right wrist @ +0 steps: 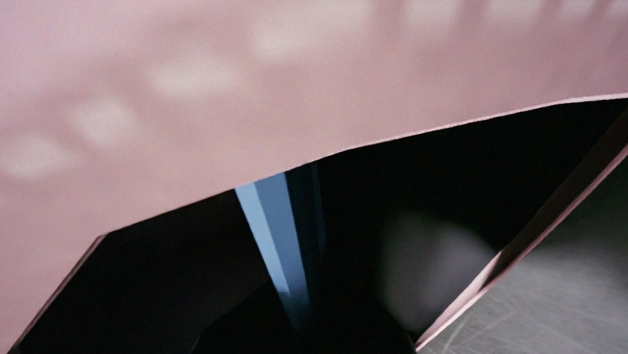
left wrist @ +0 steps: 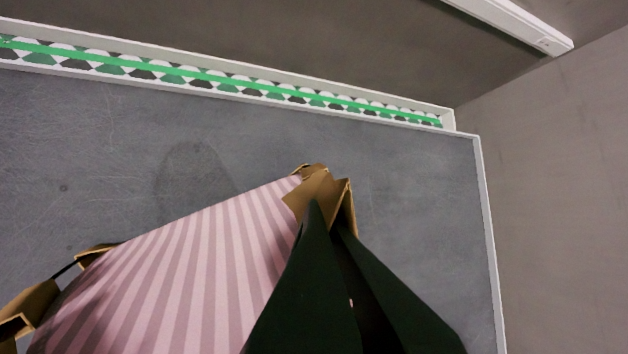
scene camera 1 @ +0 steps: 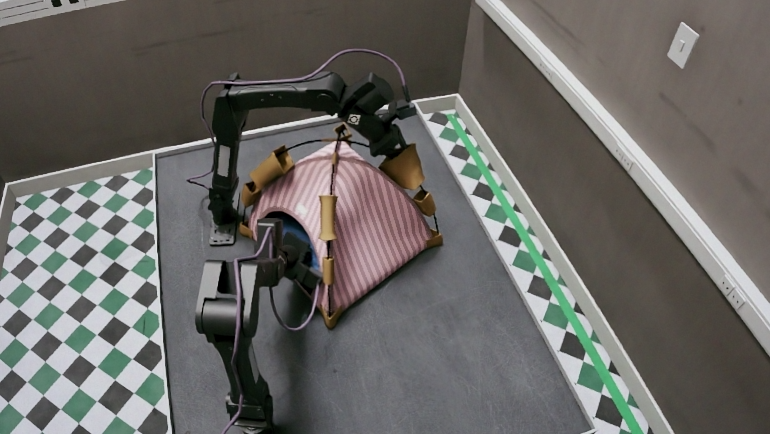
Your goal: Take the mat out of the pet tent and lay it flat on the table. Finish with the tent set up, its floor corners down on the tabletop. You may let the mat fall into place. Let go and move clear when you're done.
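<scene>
The pink striped tent (scene camera 1: 372, 215) (left wrist: 200, 270) (right wrist: 200, 125) stands upright with tan corner pieces and sleeves along black poles. Its front and right floor corners look down on the tabletop. The blue mat (scene camera 1: 292, 227) (right wrist: 282, 235) is inside the tent, partly visible through the arched doorway. My right gripper (right wrist: 321, 248) reaches through the doorway and is shut on the mat; its fingertips are mostly hidden in shadow. My left gripper (scene camera 1: 392, 155) (left wrist: 314, 207) is at the tent's upper right side, shut on a tan pole sleeve (scene camera 1: 407, 168) (left wrist: 316, 192), which looks bent and flared.
The dark grey table (scene camera 1: 431, 345) (left wrist: 125, 165) extends around the tent. A white raised edge (scene camera 1: 275, 126) runs along the back. The right arm (scene camera 1: 226, 312) stands in front of the doorway at the left. The left arm (scene camera 1: 285, 97) arches over behind the tent.
</scene>
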